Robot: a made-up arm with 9 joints. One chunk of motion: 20 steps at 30 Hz.
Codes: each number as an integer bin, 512 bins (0 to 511) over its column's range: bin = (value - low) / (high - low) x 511, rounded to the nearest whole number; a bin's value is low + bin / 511 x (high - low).
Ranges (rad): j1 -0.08..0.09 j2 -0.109..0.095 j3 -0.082..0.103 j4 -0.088..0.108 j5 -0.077..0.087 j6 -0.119..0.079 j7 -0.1..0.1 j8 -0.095..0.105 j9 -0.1..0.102
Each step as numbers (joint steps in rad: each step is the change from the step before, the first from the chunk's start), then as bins.
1 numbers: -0.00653 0.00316 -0.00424 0.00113 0.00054 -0.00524 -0.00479 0.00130 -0.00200
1 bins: 221 281 215 232 242 294 243 246 248
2 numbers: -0.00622 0.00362 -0.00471 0.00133 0.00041 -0.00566 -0.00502 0.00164 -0.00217
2 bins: 222 282 213 233 241 293 243 247 247
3 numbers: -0.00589 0.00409 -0.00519 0.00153 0.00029 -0.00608 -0.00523 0.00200 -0.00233
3 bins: 223 283 212 233 241 291 242 248 247
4 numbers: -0.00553 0.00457 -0.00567 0.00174 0.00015 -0.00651 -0.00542 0.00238 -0.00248
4 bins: 224 284 211 234 240 290 242 249 247
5 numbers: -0.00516 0.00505 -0.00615 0.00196 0.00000 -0.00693 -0.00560 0.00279 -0.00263
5 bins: 225 286 210 235 240 289 241 250 246
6 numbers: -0.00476 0.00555 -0.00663 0.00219 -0.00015 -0.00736 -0.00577 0.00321 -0.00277
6 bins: 226 287 208 235 239 288 241 251 246
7 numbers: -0.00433 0.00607 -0.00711 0.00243 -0.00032 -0.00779 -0.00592 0.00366 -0.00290
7 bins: 227 288 207 236 239 287 240 252 246
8 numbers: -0.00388 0.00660 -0.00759 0.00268 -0.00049 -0.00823 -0.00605 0.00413 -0.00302
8 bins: 229 290 206 236 238 286 240 253 245
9 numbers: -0.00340 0.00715 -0.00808 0.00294 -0.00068 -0.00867 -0.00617 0.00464 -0.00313
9 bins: 230 291 204 237 238 285 240 255 245
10 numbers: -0.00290 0.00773 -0.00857 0.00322 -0.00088 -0.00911 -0.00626 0.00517 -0.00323
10 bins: 232 292 203 238 237 284 240 256 245
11 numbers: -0.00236 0.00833 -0.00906 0.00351 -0.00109 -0.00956 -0.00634 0.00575 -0.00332
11 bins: 233 294 201 239 237 282 239 257 245
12 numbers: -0.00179 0.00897 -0.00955 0.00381 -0.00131 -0.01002 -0.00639 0.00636 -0.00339
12 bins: 235 296 200 239 236 281 239 259 244
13 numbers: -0.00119 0.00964 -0.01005 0.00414 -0.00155 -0.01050 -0.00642 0.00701 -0.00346
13 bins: 237 297 199 240 235 280 239 261 244
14 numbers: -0.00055 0.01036 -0.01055 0.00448 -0.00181 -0.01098 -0.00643 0.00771 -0.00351
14 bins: 239 299 197 241 234 279 239 262 244
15 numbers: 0.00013 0.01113 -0.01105 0.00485 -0.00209 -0.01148 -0.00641 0.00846 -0.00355
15 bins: 241 301 196 242 233 277 239 264 244
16 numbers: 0.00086 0.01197 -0.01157 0.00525 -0.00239 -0.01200 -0.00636 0.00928 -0.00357
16 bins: 243 303 195 243 232 276 239 266 244
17 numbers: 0.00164 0.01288 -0.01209 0.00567 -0.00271 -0.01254 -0.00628 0.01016 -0.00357
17 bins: 245 305 193 244 231 275 239 269 244
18 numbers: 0.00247 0.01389 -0.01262 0.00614 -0.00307 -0.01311 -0.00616 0.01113 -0.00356
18 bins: 248 308 192 245 230 273 240 271 244
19 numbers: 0.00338 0.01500 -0.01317 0.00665 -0.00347 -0.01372 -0.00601 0.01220 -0.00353
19 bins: 251 311 190 247 229 272 240 274 244
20 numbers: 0.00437 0.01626 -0.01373 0.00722 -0.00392 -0.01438 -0.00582 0.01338 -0.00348
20 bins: 254 314 189 248 228 270 241 277 244
